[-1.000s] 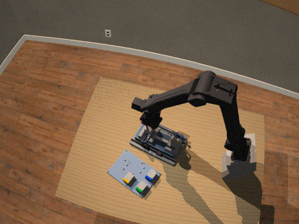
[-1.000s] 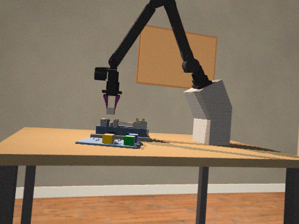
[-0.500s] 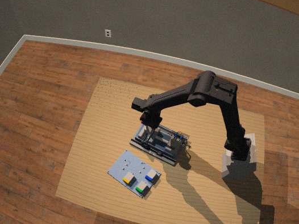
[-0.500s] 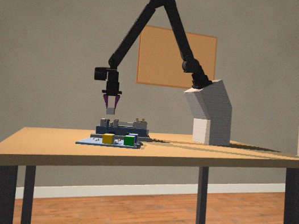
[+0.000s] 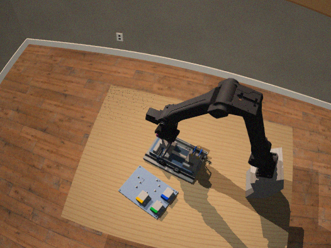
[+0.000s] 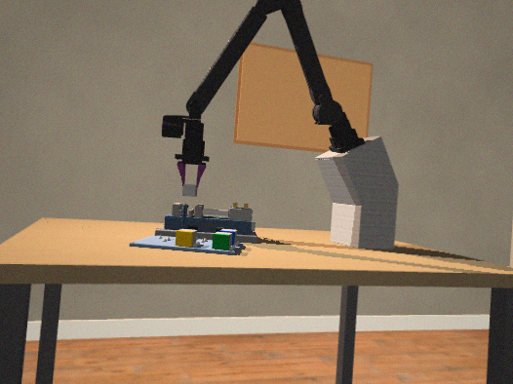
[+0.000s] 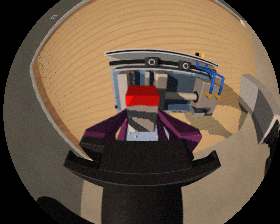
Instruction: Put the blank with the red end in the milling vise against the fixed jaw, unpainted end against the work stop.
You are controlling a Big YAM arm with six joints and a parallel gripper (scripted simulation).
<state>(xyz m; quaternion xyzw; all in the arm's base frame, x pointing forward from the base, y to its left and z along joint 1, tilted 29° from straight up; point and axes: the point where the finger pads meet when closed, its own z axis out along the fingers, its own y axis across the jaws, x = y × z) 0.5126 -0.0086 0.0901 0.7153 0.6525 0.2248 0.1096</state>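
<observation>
The red-ended blank lies 20 mm below my hand. Round my hand: blue-ended blank (120 mm behind, 220 mm to the left, 130 mm below); milling vise (70 mm behind, 10 mm to the left, 120 mm below); grey block with hoses (160 mm behind, 20 mm to the left, 80 mm below).
</observation>
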